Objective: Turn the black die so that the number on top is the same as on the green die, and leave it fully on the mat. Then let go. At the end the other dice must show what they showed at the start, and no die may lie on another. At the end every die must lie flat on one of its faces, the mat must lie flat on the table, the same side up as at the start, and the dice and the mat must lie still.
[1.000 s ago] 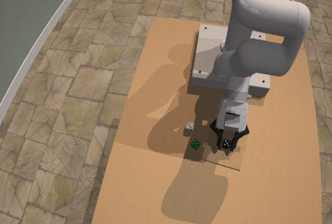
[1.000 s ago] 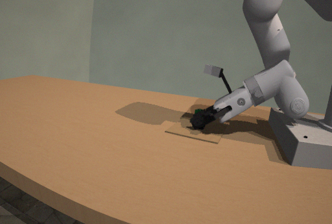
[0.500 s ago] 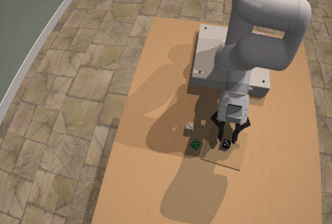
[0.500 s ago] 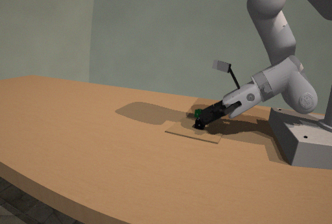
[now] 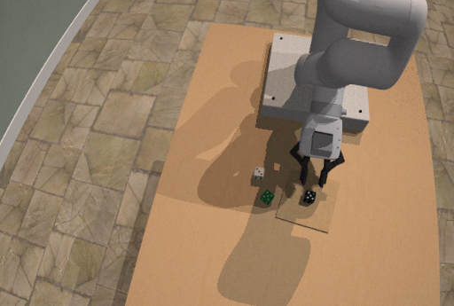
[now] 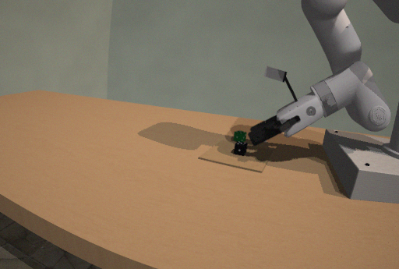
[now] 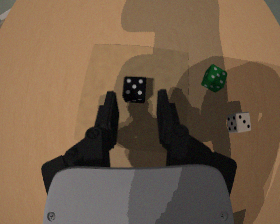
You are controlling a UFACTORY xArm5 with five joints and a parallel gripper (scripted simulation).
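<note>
My gripper is now 4 cm short of the black die, 4 cm above it and 1 cm to the right of it. From my hand the other things lie so: tan mat (6 cm below, 4 cm ahead, 1 cm to the left); then green die (9 cm to the right, 7 cm ahead, 5 cm below); then white die (13 cm to the right, 5 cm below, 2 cm ahead).
</note>
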